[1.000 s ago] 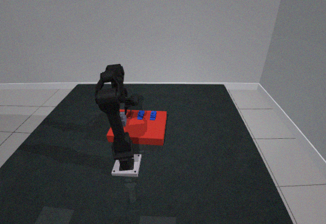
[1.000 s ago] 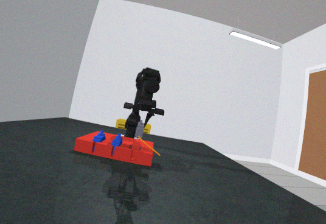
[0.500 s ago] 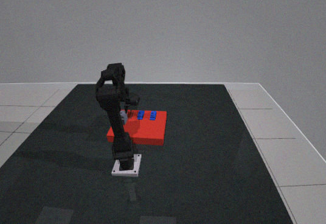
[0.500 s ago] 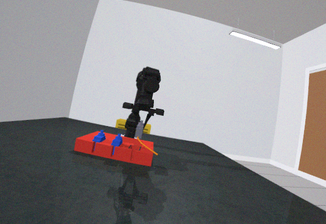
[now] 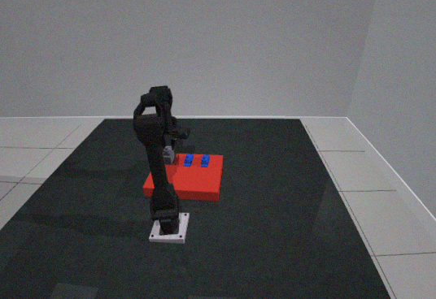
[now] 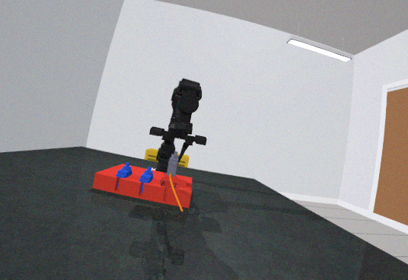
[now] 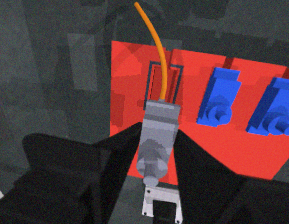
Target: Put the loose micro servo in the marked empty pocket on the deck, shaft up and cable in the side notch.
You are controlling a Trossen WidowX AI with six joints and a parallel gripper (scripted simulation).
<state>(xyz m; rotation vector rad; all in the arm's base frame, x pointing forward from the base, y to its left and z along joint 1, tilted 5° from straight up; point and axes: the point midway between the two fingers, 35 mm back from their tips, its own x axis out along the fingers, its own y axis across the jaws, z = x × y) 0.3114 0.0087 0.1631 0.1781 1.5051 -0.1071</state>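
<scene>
The red deck is 10 cm below my gripper tip, 10 cm behind it and 6 cm to the right of it.
</scene>
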